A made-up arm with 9 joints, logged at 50 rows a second.
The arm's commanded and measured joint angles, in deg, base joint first. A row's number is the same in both.
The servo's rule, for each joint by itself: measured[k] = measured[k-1] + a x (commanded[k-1-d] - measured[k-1]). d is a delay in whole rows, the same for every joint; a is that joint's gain. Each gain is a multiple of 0.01, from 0.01 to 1. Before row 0 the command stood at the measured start. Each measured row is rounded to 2 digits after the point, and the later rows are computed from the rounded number. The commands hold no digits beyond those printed.
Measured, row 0: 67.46, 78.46, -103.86, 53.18, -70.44, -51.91, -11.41, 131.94, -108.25
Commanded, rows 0 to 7: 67.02, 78.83, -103.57, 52.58, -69.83, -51.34, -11.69, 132.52, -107.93; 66.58, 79.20, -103.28, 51.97, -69.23, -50.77, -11.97, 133.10, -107.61; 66.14, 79.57, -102.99, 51.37, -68.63, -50.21, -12.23, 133.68, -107.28; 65.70, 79.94, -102.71, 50.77, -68.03, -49.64, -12.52, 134.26, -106.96; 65.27, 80.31, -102.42, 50.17, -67.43, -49.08, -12.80, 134.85, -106.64; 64.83, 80.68, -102.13, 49.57, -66.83, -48.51, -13.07, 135.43, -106.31; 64.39, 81.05, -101.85, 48.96, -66.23, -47.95, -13.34, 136.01, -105.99; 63.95, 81.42, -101.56, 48.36, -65.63, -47.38, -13.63, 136.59, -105.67
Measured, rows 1 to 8: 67.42, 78.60, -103.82, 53.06, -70.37, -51.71, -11.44, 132.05, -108.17; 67.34, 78.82, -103.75, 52.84, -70.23, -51.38, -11.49, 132.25, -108.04; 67.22, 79.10, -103.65, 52.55, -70.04, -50.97, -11.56, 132.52, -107.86; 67.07, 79.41, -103.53, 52.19, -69.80, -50.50, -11.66, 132.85, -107.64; 66.89, 79.74, -103.39, 51.79, -69.52, -50.00, -11.77, 133.23, -107.40; 66.68, 80.09, -103.23, 51.35, -69.20, -49.48, -11.90, 133.65, -107.14; 66.45, 80.45, -103.05, 50.87, -68.84, -48.94, -12.04, 134.10, -106.86; 66.20, 80.81, -102.86, 50.37, -68.45, -48.39, -12.20, 134.57, -106.57
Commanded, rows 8 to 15: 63.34, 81.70, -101.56, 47.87, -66.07, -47.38, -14.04, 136.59, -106.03; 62.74, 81.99, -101.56, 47.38, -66.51, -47.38, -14.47, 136.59, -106.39; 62.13, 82.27, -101.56, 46.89, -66.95, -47.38, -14.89, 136.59, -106.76; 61.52, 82.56, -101.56, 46.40, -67.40, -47.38, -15.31, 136.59, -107.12; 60.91, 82.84, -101.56, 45.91, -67.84, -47.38, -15.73, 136.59, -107.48; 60.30, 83.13, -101.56, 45.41, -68.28, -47.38, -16.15, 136.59, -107.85; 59.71, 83.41, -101.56, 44.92, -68.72, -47.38, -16.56, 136.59, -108.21; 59.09, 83.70, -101.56, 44.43, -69.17, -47.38, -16.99, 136.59, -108.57
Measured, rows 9 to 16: 65.91, 81.14, -102.69, 49.87, -68.16, -48.04, -12.38, 134.95, -106.44; 65.59, 81.45, -102.54, 49.37, -67.96, -47.81, -12.59, 135.26, -106.43; 65.24, 81.75, -102.41, 48.87, -67.84, -47.66, -12.82, 135.51, -106.51; 64.87, 82.05, -102.30, 48.38, -67.79, -47.56, -13.07, 135.72, -106.66; 64.47, 82.34, -102.20, 47.89, -67.80, -47.50, -13.34, 135.89, -106.86; 64.05, 82.63, -102.12, 47.39, -67.86, -47.46, -13.62, 136.02, -107.10; 63.62, 82.92, -102.05, 46.90, -67.96, -47.43, -13.91, 136.13, -107.37; 63.17, 83.21, -101.99, 46.41, -68.11, -47.41, -14.22, 136.22, -107.66
